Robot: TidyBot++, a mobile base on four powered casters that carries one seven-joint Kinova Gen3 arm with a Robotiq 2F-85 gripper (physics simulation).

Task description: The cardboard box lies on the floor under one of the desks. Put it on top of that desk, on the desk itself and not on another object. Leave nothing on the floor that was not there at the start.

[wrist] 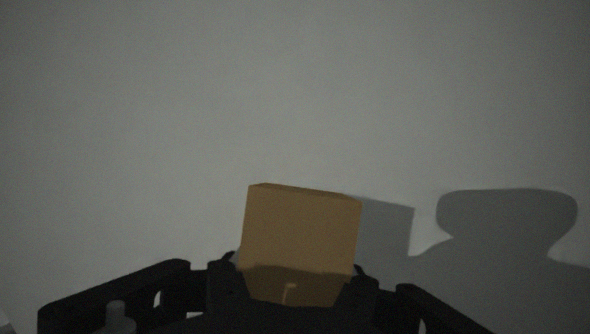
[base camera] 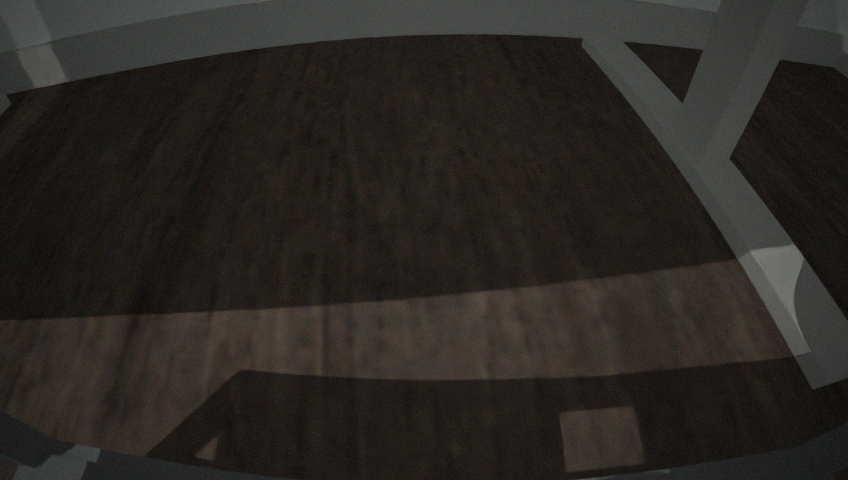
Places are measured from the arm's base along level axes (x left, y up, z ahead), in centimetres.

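Where they show: gripper, fingertip midpoint: (wrist: 292, 265).
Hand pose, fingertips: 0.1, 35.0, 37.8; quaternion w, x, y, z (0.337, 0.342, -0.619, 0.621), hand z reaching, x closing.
Note:
Each offset is from my fingertips to the top centre of the thing, as dx, dy, dz. "spot": to the spot under its first point. Level surfaces: height alone.
The cardboard box @[+0.2, +4.7, +0.1] (wrist: 300, 230), plain and brown, is between the fingers of my gripper (wrist: 292, 265) in the wrist view. The gripper is shut on it. The box is slightly turned in the view, and its lower part is in shade. A pale grey surface @[dy -2.6] (wrist: 280, 100) fills the view behind the box, and the shadows of box and arm fall on it at the right. Whether the box touches this surface cannot be told. In the base camera view, a grey desk leg @[spot: -35.9, -59.1, +15.9] (base camera: 737, 77) joins a long foot bar (base camera: 743, 220) at the right. The desk top does not show in that view.
The base camera view shows dark wooden floor @[dy -74.6] (base camera: 357, 178) with a lighter band and shadows across its front. A pale grey wall strip (base camera: 357, 20) runs along the back. The foot bar reaches from the back toward the right front, close to the base.

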